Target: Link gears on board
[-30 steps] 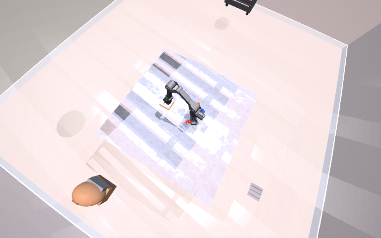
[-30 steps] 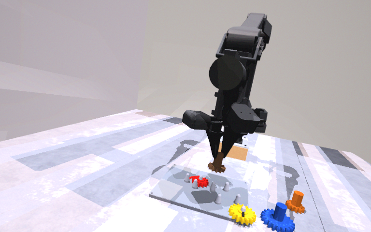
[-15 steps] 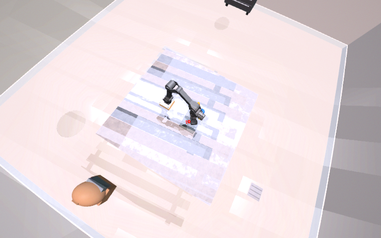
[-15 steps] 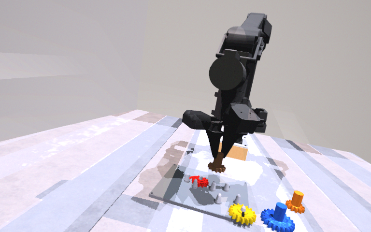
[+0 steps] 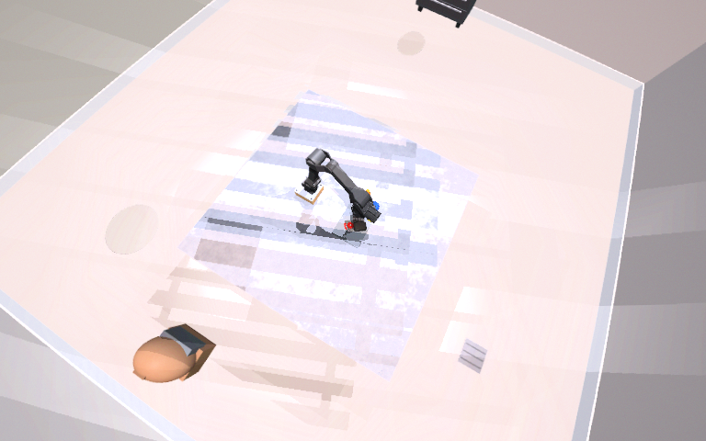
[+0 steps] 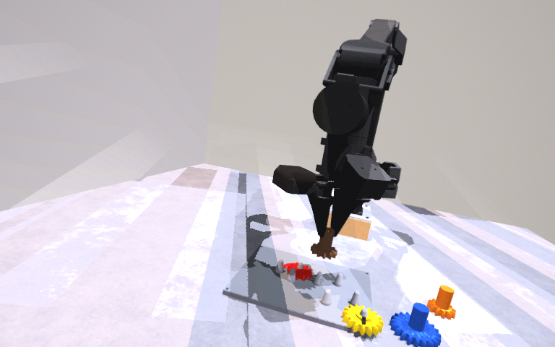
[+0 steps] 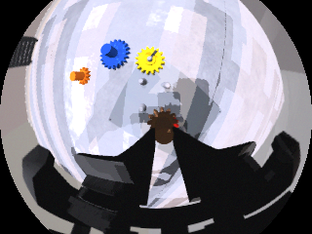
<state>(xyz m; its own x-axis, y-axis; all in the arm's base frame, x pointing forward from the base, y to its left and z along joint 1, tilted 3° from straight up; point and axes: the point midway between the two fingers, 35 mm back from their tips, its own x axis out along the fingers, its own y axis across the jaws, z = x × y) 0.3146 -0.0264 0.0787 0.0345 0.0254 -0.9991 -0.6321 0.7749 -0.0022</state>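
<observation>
Now: the red gear 10 mm behind my gripper tip, 30 mm to the right of it and 70 mm below it. Also, from my gripper tip: brown gear: 10 mm below; blue gear: 40 mm ahead, 140 mm to the left, 70 mm below; orange gear: 40 mm behind, 190 mm to the left, 70 mm below.
</observation>
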